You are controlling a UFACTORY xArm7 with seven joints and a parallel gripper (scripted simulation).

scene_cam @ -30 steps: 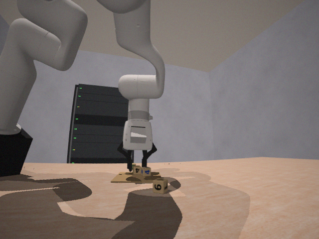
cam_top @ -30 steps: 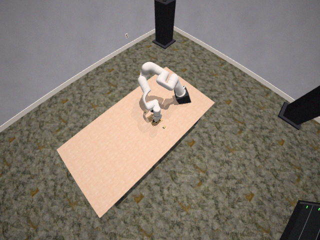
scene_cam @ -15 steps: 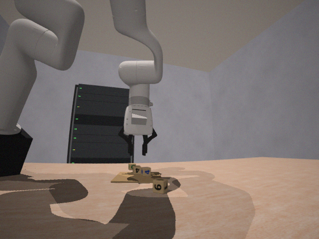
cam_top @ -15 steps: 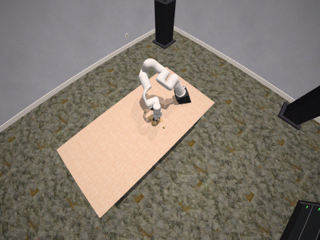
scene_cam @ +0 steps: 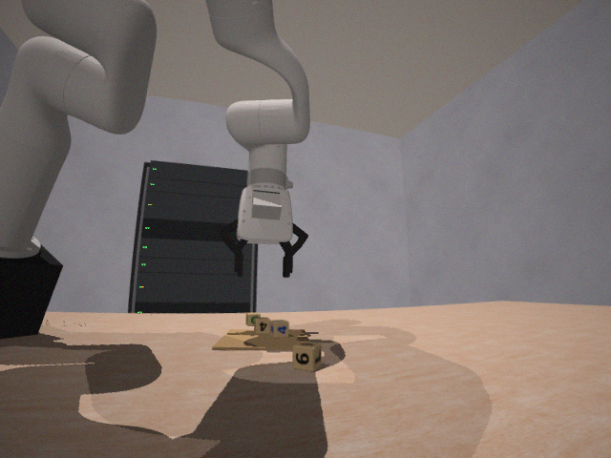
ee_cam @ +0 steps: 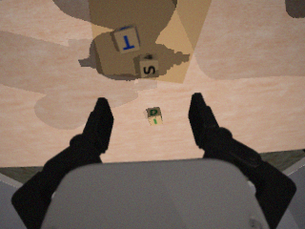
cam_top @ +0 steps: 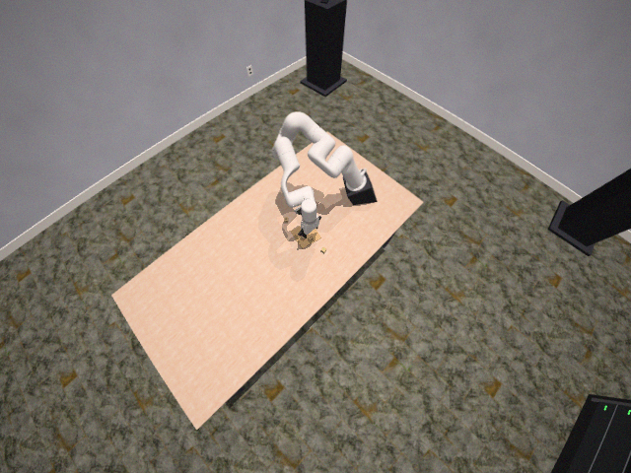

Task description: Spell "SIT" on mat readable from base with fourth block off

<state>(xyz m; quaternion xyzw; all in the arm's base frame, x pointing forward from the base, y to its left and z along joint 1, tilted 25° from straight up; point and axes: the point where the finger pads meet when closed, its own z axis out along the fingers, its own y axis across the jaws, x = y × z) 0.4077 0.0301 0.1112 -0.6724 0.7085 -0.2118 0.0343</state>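
Right now the tan mat is 4 cm to the right of my hand and 11 cm below it. From my hand the other things lie so: wooden block (1 cm ahead, 11 cm to the left, 10 cm below).
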